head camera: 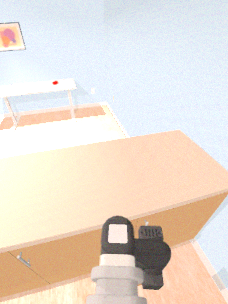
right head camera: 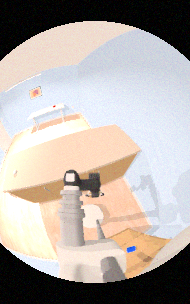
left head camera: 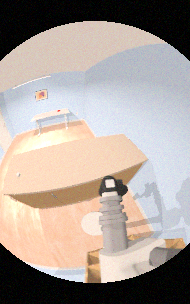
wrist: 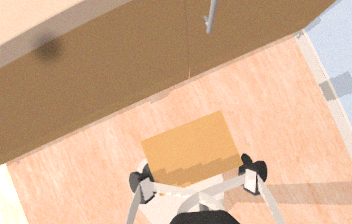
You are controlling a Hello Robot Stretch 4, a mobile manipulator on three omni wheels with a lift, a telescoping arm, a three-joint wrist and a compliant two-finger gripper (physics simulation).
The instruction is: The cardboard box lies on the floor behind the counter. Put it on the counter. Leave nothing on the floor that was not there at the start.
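Places are measured from the robot's base along level axes (x right, y back, z down), in millimetres.
Where they show: gripper, fingertip midpoint: [wrist: 197,171]; robot's base, origin of the base link: [right head camera: 90,215] [left head camera: 93,222].
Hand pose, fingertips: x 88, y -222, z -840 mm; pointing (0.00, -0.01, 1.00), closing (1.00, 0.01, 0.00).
Each offset is from my fingertips to the top centre of the thing. Level surfaces: height alone.
The cardboard box {dz -38, dx -5, dy -25 mm} [wrist: 192,145] is a plain tan box, tilted in the wrist view, with its lower edge between the fingers. My gripper [wrist: 197,171] [right head camera: 94,194] is shut on the box, one dark fingertip at each side of it. It hangs above the floor beside the counter's door side. The counter [head camera: 115,175] [left head camera: 75,160] [right head camera: 75,152] [wrist: 100,65] has a bare light wood top and brown doors with metal handles. In the head camera view the wrist body hides the fingers and the box.
A wooden shelf unit [right head camera: 135,237] with a blue object {dz +275, dx +345, dy +740 mm} [right head camera: 131,249] stands at the lower right. My round white base [left head camera: 93,223] is on the floor behind the counter. A pale wall runs past the counter's right end. A white table {dz +148 mm} [head camera: 30,89] with a red object [head camera: 55,82] stands beyond the counter.
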